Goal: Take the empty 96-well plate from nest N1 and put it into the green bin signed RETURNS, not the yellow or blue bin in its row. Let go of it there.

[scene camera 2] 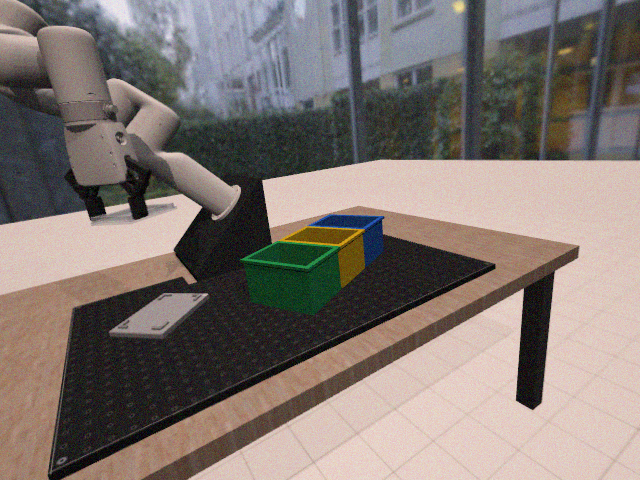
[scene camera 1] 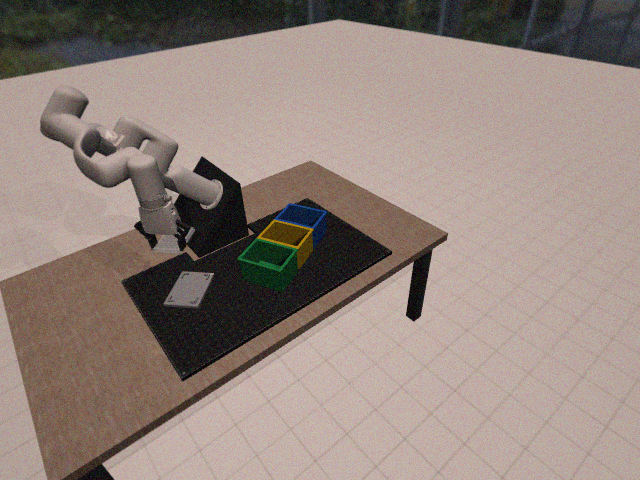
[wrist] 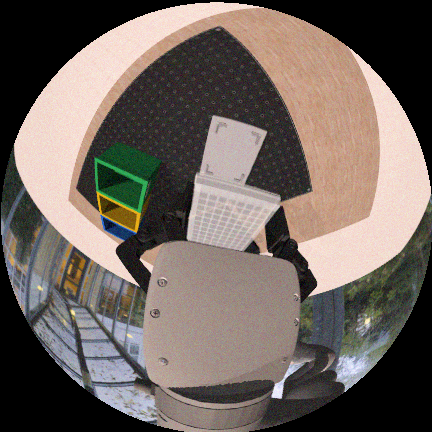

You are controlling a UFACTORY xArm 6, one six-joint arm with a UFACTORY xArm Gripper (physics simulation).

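Frame: origin at the arm's base, x ahead, y left, z up, level; millimetres.
Where they show: gripper, between the fingertips: [scene camera 2: 120, 218] [scene camera 1: 169, 247] [wrist: 233, 202]; arm's base, origin of its link: [scene camera 2: 227, 204] [scene camera 1: 212, 195].
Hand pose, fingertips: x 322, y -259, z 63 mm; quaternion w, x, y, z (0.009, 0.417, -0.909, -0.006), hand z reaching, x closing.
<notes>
Each offset is from my fingertips to the top centre of the thing. "*": to the spot under its first point. Level surfaces: height alone.
My gripper [scene camera 1: 168, 242] [scene camera 2: 118, 212] [wrist: 233, 202] is shut on the clear 96-well plate @[dy +27, dx -31, dz +9 mm] [scene camera 1: 174, 240] [scene camera 2: 114, 217] [wrist: 225, 207] and holds it in the air, between its two black fingers. The plate is well above the table, behind the nest in the scene views and apart from it. The light grey nest @[dy +27, dx -35, dz -206 mm] [scene camera 1: 189, 289] [scene camera 2: 160, 314] [wrist: 232, 147] lies bare on the mat, with raised corner marks. The green bin @[* dy +255, dx +122, dz -167 mm] [scene camera 1: 268, 276] [scene camera 2: 289, 286] [wrist: 131, 160] stands to the right of the nest in the scene views. Its sign is not readable.
The yellow bin [scene camera 1: 306, 253] [scene camera 2: 352, 263] [wrist: 120, 204] and then the blue bin @[* dy +553, dx -1, dz -177 mm] [scene camera 1: 320, 230] [scene camera 2: 373, 243] [wrist: 117, 228] stand in a row behind the green one. The bins stand on the black mat @[dz -224 mm] [scene camera 1: 232, 315] [scene camera 2: 206, 372] [wrist: 190, 75]. A black arm mount [scene camera 1: 222, 222] [scene camera 2: 248, 227] rises behind the mat.
</notes>
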